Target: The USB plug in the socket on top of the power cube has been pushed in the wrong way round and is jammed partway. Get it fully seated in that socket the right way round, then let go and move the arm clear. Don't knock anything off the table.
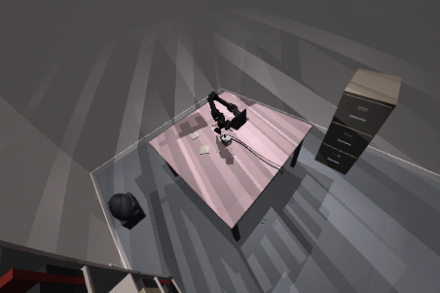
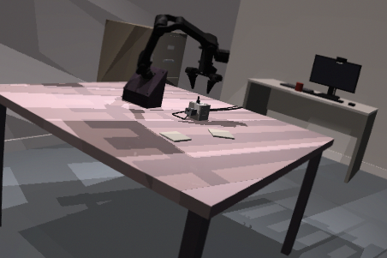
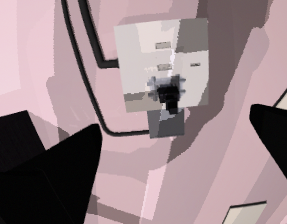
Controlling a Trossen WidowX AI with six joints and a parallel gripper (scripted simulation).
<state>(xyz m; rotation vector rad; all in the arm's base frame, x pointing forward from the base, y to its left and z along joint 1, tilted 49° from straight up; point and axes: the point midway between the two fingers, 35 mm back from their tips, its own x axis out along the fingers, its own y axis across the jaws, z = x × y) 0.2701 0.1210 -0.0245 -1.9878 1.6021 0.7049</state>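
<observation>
Now: the dark USB plug 4 cm below my gripper tip.
</observation>
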